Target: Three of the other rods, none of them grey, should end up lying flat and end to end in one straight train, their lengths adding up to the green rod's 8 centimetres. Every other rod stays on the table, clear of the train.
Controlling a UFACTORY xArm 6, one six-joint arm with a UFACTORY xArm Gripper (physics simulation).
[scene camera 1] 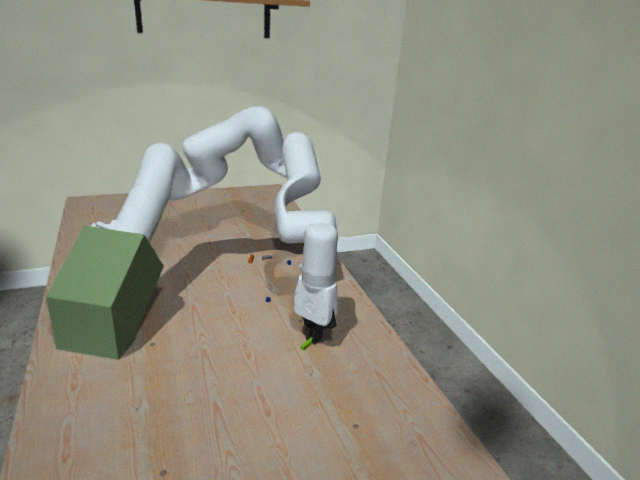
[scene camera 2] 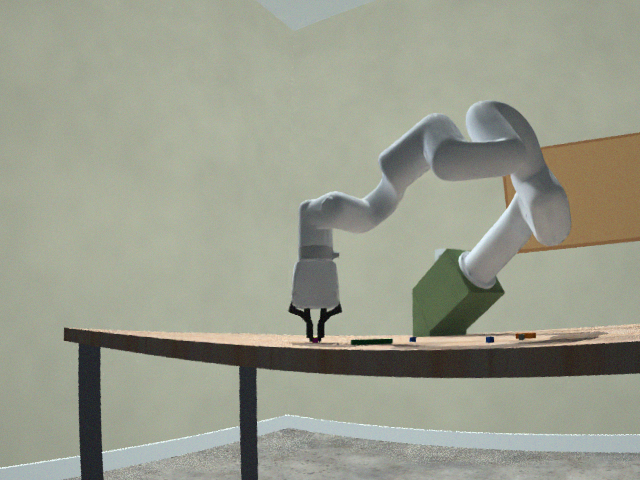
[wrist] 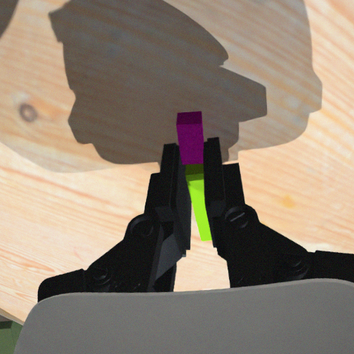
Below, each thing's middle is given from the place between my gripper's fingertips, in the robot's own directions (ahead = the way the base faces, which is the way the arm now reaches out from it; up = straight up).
Now: hand 1 cm to the right of the magenta rod [wrist: 189,130] and 1 cm short of it. From my hand the other things lie so: lime rod [wrist: 194,174] (2 cm to the right, 1 cm behind).
